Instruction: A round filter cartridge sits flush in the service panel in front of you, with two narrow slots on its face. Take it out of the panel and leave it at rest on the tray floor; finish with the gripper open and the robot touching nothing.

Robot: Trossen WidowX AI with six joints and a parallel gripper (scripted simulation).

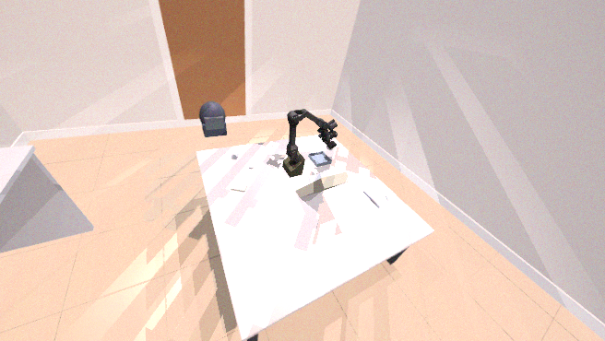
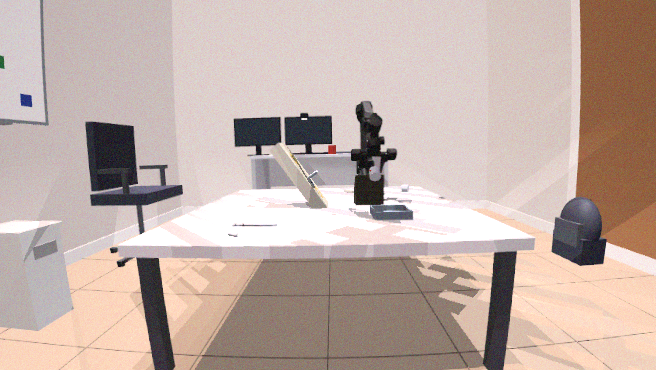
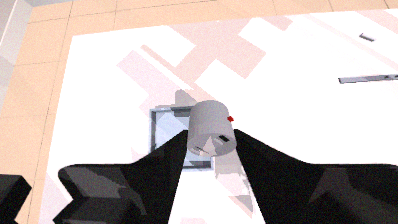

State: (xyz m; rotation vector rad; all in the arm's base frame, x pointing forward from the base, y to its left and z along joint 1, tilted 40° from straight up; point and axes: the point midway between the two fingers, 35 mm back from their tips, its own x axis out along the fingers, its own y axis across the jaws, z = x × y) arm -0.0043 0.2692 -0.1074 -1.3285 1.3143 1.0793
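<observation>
The grey tray is 170 mm below my gripper tip, 70 mm behind it and 10 mm to the right of it. Also, from my gripper tip: round filter cartridge: right at my gripper tip; beige service panel: 330 mm ahead, 290 mm to the right, 30 mm below.
</observation>
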